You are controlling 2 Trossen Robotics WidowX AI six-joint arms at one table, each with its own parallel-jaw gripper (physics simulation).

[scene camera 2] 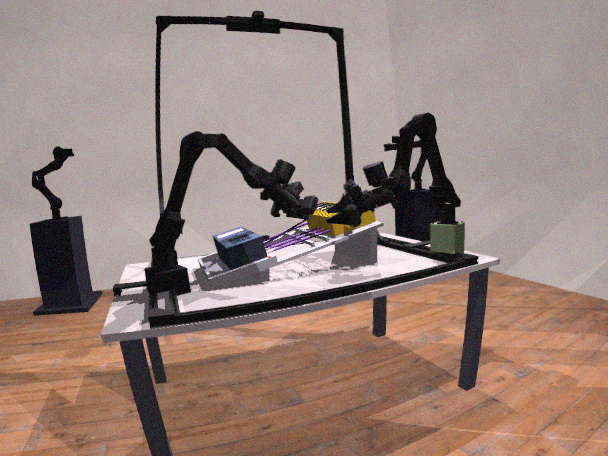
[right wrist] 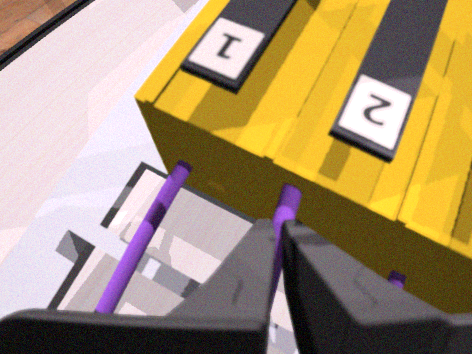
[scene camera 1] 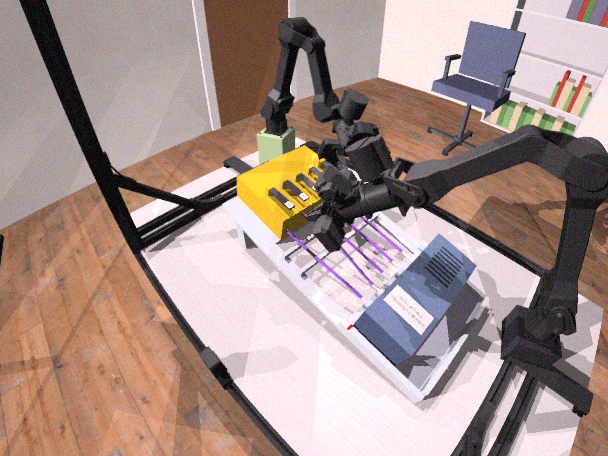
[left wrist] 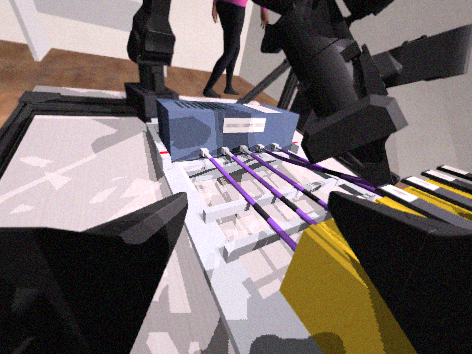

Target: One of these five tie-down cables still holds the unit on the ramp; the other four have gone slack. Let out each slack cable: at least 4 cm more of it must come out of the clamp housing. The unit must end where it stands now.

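The yellow clamp housing (scene camera 1: 265,192) (left wrist: 320,285) (right wrist: 210,107) stands at the ramp's upper end. The blue unit (scene camera 1: 380,322) (scene camera 2: 243,251) (left wrist: 192,131) sits low on the ramp (scene camera 1: 320,304). Several purple cables run between them; which is taut I cannot tell. The outer cable (scene camera 1: 325,265) (right wrist: 127,257) leaves the housing below lever 1. My right gripper (right wrist: 275,233) is shut on the second cable (right wrist: 286,207), close to the housing's lower face. The cable bends at the fingertips. My left gripper (left wrist: 257,198) is open and empty, over the housing's far side; scene camera 1 hides its fingertips.
Levers with white number plates, 1 (right wrist: 227,47) and 2 (right wrist: 375,112), lie on the housing's top. White crossbars (left wrist: 250,205) span the ramp under the cables. My two wrists are close together over the housing. A black frame (scene camera 1: 175,315) surrounds the ramp.
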